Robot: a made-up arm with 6 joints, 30 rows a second.
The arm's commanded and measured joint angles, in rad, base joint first. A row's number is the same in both.
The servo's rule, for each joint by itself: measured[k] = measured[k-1] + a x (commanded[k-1-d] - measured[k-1]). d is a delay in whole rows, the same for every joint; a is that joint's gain. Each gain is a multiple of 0.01, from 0.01 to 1. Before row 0 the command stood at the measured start. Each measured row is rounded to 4 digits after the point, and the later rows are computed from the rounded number. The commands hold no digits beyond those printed.
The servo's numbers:
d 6
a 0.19 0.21 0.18 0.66 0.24 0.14
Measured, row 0:
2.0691, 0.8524, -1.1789, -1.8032, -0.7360, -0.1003
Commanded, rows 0 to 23:
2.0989, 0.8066, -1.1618, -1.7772, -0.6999, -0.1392
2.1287, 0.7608, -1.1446, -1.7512, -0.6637, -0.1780
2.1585, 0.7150, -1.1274, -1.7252, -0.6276, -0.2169
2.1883, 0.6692, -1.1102, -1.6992, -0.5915, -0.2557
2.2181, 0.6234, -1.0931, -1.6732, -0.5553, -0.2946
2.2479, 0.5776, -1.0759, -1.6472, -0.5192, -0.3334
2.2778, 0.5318, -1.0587, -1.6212, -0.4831, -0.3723
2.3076, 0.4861, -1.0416, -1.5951, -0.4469, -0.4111
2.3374, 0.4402, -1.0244, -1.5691, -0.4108, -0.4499
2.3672, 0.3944, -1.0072, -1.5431, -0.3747, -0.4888
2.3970, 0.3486, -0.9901, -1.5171, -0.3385, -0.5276
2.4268, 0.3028, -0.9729, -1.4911, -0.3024, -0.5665
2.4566, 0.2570, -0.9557, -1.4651, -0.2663, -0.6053
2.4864, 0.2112, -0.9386, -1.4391, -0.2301, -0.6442
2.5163, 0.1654, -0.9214, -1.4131, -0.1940, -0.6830
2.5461, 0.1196, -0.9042, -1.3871, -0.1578, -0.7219
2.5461, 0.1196, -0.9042, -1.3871, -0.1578, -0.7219
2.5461, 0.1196, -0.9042, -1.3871, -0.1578, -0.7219
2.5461, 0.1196, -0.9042, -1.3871, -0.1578, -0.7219
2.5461, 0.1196, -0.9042, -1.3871, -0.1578, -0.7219
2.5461, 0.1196, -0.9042, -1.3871, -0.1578, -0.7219
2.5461, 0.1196, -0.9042, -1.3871, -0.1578, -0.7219
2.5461, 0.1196, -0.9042, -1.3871, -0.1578, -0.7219
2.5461, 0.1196, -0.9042, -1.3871, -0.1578, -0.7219
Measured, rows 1 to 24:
2.0691, 0.8524, -1.1789, -1.8032, -0.7360, -0.1003
2.0691, 0.8524, -1.1789, -1.8032, -0.7360, -0.1003
2.0691, 0.8524, -1.1789, -1.8032, -0.7360, -0.1003
2.0691, 0.8524, -1.1789, -1.8032, -0.7360, -0.1003
2.0691, 0.8524, -1.1789, -1.8032, -0.7360, -0.1003
2.0691, 0.8524, -1.1789, -1.8032, -0.7360, -0.1003
2.0748, 0.8428, -1.1758, -1.7860, -0.7273, -0.1057
2.0850, 0.8256, -1.1702, -1.7630, -0.7120, -0.1158
2.0990, 0.8024, -1.1625, -1.7381, -0.6917, -0.1300
2.1160, 0.7744, -1.1531, -1.7124, -0.6677, -0.1476
2.1354, 0.7427, -1.1423, -1.6865, -0.6407, -0.1682
2.1568, 0.7080, -1.1303, -1.6606, -0.6115, -0.1913
2.1798, 0.6710, -1.1174, -1.6346, -0.5807, -0.2166
2.2041, 0.6322, -1.1038, -1.6085, -0.5486, -0.2438
2.2294, 0.5919, -1.0895, -1.5825, -0.5155, -0.2727
2.2556, 0.5504, -1.0747, -1.5565, -0.4817, -0.3030
2.2825, 0.5080, -1.0595, -1.5305, -0.4473, -0.3344
2.3099, 0.4649, -1.0439, -1.5045, -0.4125, -0.3669
2.3378, 0.4212, -1.0280, -1.4785, -0.3774, -0.4003
2.3660, 0.3771, -1.0119, -1.4525, -0.3420, -0.4344
2.3946, 0.3326, -0.9956, -1.4265, -0.3065, -0.4692
2.4234, 0.2879, -0.9791, -1.4005, -0.2708, -0.5046
2.4467, 0.2526, -0.9656, -1.3917, -0.2437, -0.5350
2.4656, 0.2247, -0.9545, -1.3887, -0.2231, -0.5612

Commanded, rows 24 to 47:
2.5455, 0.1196, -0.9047, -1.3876, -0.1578, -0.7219
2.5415, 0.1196, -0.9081, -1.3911, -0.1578, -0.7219
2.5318, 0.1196, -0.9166, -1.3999, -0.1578, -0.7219
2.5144, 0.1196, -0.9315, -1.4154, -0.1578, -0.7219
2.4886, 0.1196, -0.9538, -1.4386, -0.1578, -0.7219
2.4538, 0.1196, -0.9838, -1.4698, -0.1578, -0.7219
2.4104, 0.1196, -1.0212, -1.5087, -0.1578, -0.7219
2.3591, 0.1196, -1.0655, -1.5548, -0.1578, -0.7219
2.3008, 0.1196, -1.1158, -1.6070, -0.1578, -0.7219
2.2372, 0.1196, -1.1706, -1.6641, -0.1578, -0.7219
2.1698, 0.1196, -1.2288, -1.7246, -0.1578, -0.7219
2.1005, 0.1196, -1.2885, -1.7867, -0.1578, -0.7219
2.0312, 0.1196, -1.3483, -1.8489, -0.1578, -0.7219
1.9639, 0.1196, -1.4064, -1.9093, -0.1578, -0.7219
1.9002, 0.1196, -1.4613, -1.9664, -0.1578, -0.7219
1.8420, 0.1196, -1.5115, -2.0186, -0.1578, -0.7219
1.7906, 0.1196, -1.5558, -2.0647, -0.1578, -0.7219
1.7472, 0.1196, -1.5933, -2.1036, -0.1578, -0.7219
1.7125, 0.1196, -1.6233, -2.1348, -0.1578, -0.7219
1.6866, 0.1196, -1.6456, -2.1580, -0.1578, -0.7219
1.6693, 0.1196, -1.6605, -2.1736, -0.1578, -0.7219
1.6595, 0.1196, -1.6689, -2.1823, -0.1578, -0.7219
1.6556, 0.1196, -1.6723, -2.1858, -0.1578, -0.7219
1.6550, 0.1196, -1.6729, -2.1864, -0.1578, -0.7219
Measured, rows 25 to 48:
2.4809, 0.2026, -0.9454, -1.3876, -0.2074, -0.5837
2.4933, 0.1852, -0.9380, -1.3873, -0.1955, -0.6030
2.5033, 0.1714, -0.9319, -1.3872, -0.1865, -0.6196
2.5114, 0.1605, -0.9269, -1.3871, -0.1796, -0.6339
2.5180, 0.1519, -0.9228, -1.3871, -0.1744, -0.6462
2.5233, 0.1451, -0.9195, -1.3871, -0.1704, -0.6568
2.5275, 0.1397, -0.9168, -1.3874, -0.1674, -0.6659
2.5302, 0.1355, -0.9152, -1.3898, -0.1651, -0.6737
2.5305, 0.1322, -0.9155, -1.3965, -0.1633, -0.6804
2.5274, 0.1296, -0.9184, -1.4090, -0.1620, -0.6862
2.5200, 0.1275, -0.9248, -1.4285, -0.1610, -0.6912
2.5074, 0.1258, -0.9354, -1.4558, -0.1602, -0.6955
2.4890, 0.1245, -0.9508, -1.4907, -0.1596, -0.6992
2.4643, 0.1235, -0.9714, -1.5330, -0.1592, -0.7024
2.4332, 0.1227, -0.9974, -1.5818, -0.1589, -0.7051
2.3960, 0.1220, -1.0286, -1.6361, -0.1586, -0.7075
2.3530, 0.1215, -1.0646, -1.6945, -0.1584, -0.7095
2.3050, 0.1211, -1.1049, -1.7554, -0.1583, -0.7112
2.2530, 0.1208, -1.1487, -1.8171, -0.1582, -0.7127
2.1981, 0.1205, -1.1951, -1.8780, -0.1581, -0.7140
2.1415, 0.1203, -1.2430, -1.9363, -0.1580, -0.7151
2.0846, 0.1202, -1.2913, -1.9906, -0.1580, -0.7161
2.0287, 0.1201, -1.3389, -2.0395, -0.1580, -0.7169
1.9752, 0.1200, -1.3847, -2.0818, -0.1580, -0.7176

